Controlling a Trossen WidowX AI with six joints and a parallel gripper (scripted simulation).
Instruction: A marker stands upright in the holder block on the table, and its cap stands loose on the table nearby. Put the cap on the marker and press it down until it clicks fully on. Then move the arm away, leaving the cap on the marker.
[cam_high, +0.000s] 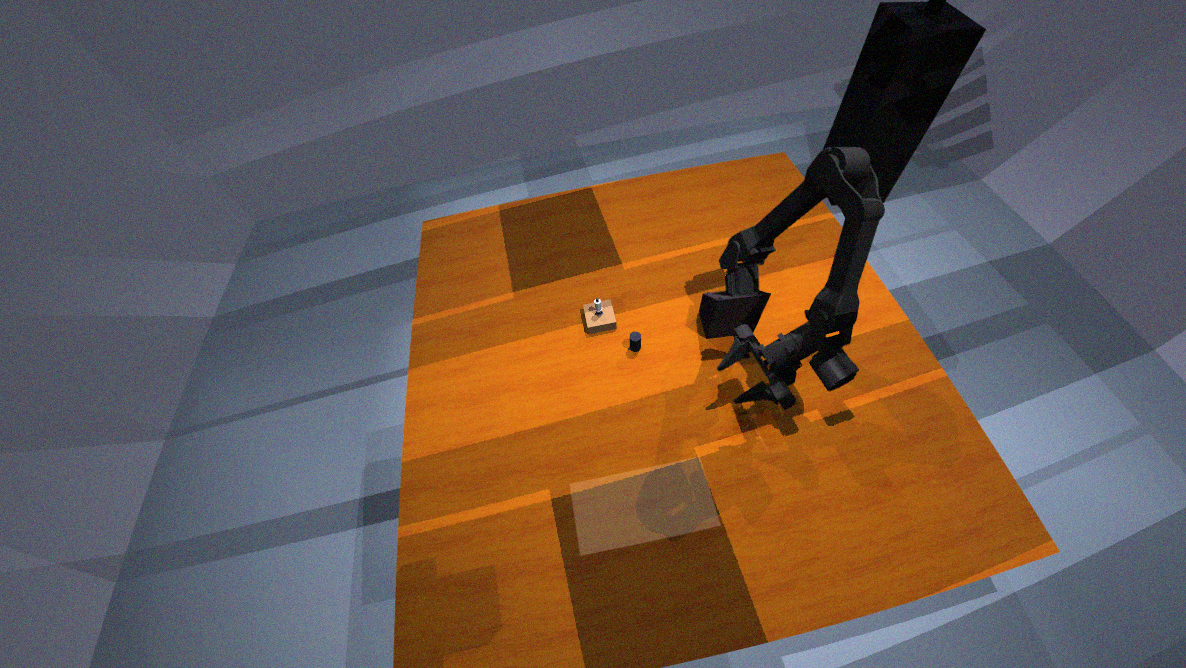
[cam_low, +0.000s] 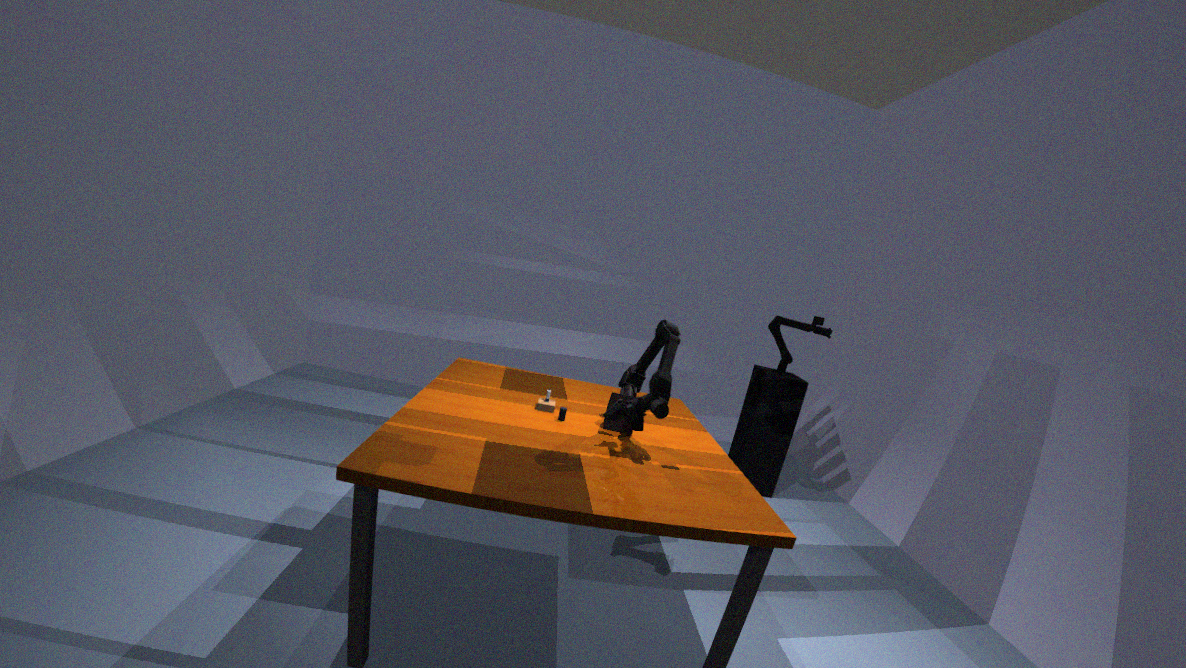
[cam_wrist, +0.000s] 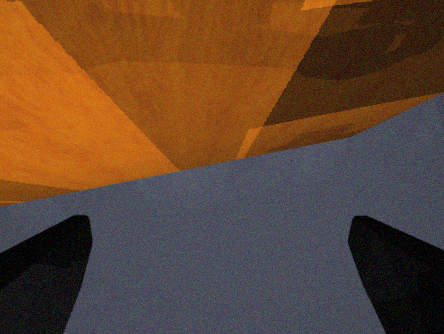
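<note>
Right now my gripper tip is 170 mm to the left of the dark marker cap, 170 mm short of it and 90 mm above it.
</note>
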